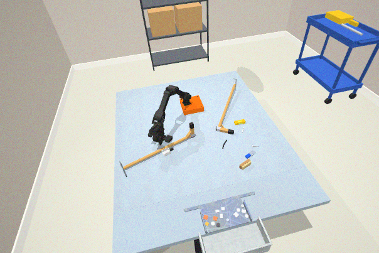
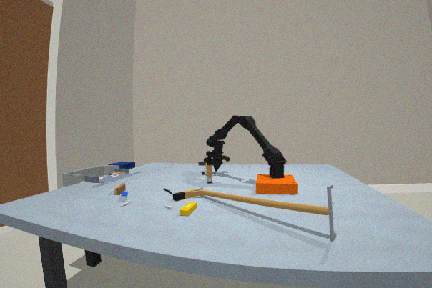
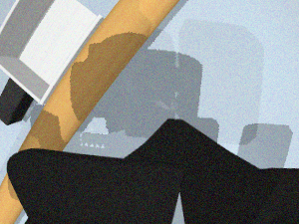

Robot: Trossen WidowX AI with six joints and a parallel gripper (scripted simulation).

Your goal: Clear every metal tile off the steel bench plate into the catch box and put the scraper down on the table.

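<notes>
My gripper tip is now 5 cm short of the scraper, 2 cm to the left of it and 5 cm below it. From my gripper tip the other things lie so: white-and-black piece 8 cm ahead, 4 cm to the left; wooden block 45 cm ahead, 47 cm to the left, 1 cm above; black curved strip 21 cm ahead, 44 cm to the left, 1 cm below.
</notes>
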